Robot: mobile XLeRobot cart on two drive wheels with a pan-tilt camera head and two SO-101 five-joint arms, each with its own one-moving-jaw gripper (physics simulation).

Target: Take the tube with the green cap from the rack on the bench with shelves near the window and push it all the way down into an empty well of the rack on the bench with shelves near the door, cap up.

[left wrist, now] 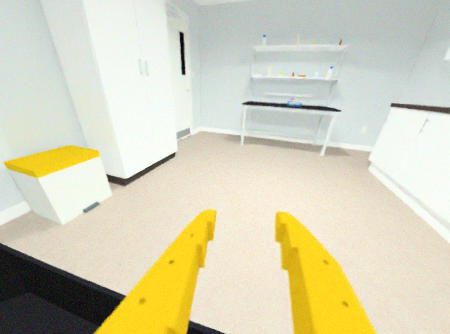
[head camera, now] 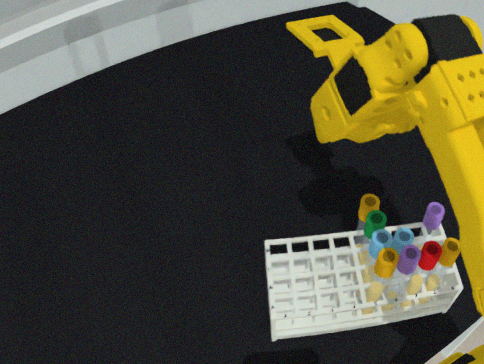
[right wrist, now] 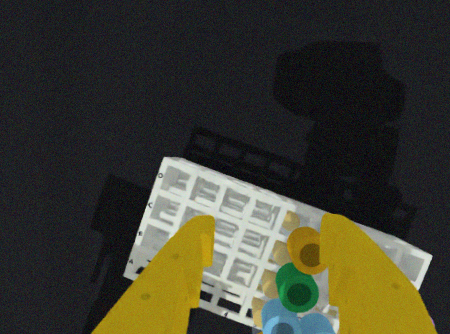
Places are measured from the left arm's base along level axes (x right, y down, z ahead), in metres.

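Pixels of known places: left hand at its tool point: (left wrist: 214,221); right hand at its tool point: (head camera: 324,136) (right wrist: 213,234).
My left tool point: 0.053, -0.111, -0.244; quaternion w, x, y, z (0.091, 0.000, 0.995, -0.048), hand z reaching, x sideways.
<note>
For each thing: its top centre in the pictures, then the offset to it from my left tool point, as dx, dy, dz. "spot": a spot on its surface instead. Level surfaces: height alone.
- green-capped tube at its top centre: (right wrist: 299,294) (head camera: 376,218) +0.319, +0.005, +0.430
- white rack at a spot on its surface: (right wrist: 147,220) spot: +0.230, +0.067, +0.467
- orange-capped tube at its top centre: (right wrist: 314,254) (head camera: 371,200) +0.328, +0.005, +0.449
- blue-capped tube at its top centre: (head camera: 382,237) +0.308, +0.005, +0.412
- far shelved bench at its surface level: dy +0.127
- black bench top at its surface level: dy +0.124
- yellow-lidded box at its top centre: (left wrist: 56,156) +1.474, +0.436, -0.690
The green-capped tube (head camera: 375,223) (right wrist: 296,287) stands cap up in the white rack (head camera: 300,331) (right wrist: 147,220), between an orange-capped tube (head camera: 369,206) (right wrist: 305,247) and a blue-capped tube (head camera: 381,243) (right wrist: 280,317). My right gripper (right wrist: 269,218) is partly open and empty, above the rack. Its right jaw overlaps the orange cap in the picture; the green cap shows between the jaws, nearer the bottom. Its jaw tips cannot be made out in the head camera. My left gripper (left wrist: 246,215) is partly open and empty. A small blue rack (left wrist: 294,104) stands on the far shelved bench (left wrist: 260,104); its wells are too small to tell.
More tubes with blue, orange, purple and red caps fill the rack's right part. The black bench top (head camera: 150,175) lies around it. In the left wrist view, a tall white cabinet (left wrist: 120,90), a yellow-lidded box (left wrist: 55,160), a door (left wrist: 175,90) and a white counter (left wrist: 420,145) stand around the floor.
</note>
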